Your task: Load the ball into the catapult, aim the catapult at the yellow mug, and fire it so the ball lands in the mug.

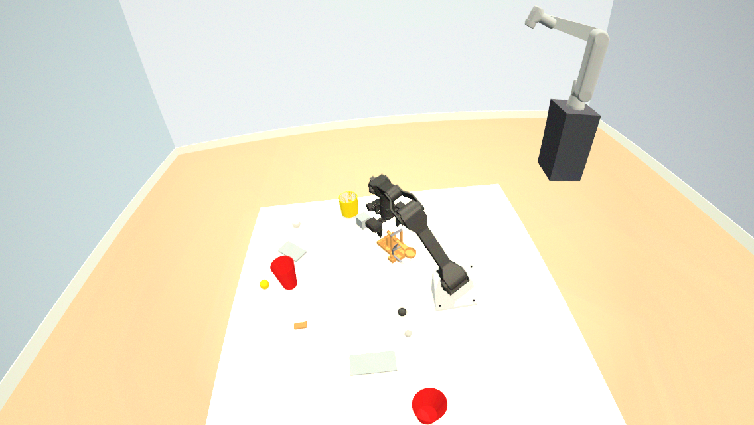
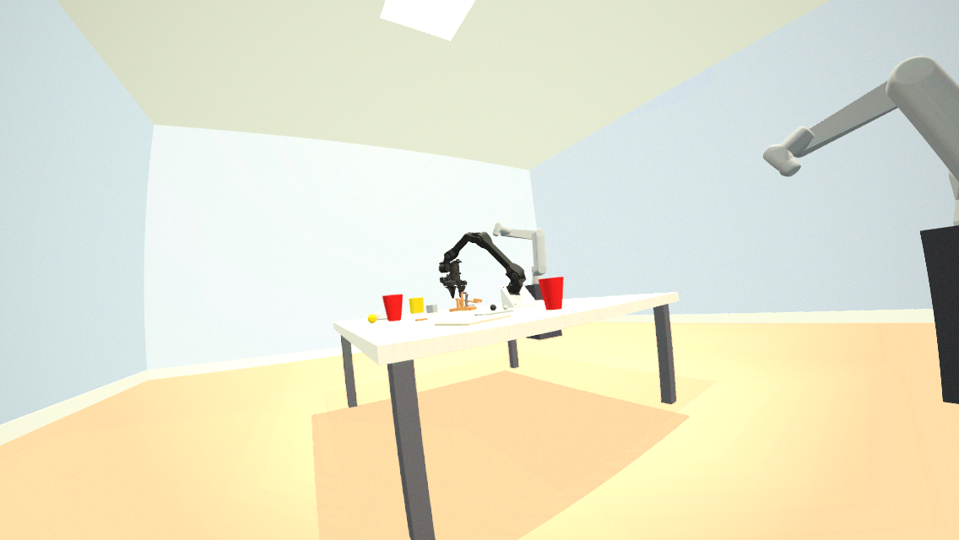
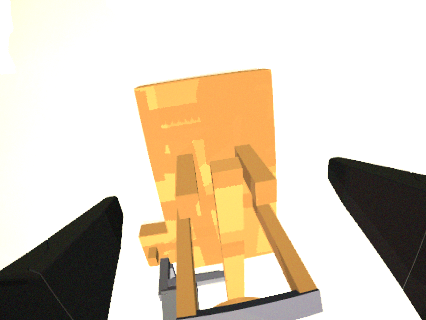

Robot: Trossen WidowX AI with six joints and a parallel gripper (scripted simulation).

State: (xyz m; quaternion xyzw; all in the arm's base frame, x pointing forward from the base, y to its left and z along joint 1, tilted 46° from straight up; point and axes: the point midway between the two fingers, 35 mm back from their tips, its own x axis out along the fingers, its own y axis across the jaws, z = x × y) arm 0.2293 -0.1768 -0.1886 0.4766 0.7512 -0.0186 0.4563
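The black ball lies 60 mm behind my gripper tip, 350 mm to the left of it and 60 mm below it. Round my gripper tip: catapult: 40 mm behind, 60 mm to the left, 20 mm below; then yellow mug: 200 mm ahead, 210 mm to the right, 50 mm below; then grey cube: 120 mm ahead, 130 mm to the right, 50 mm below.
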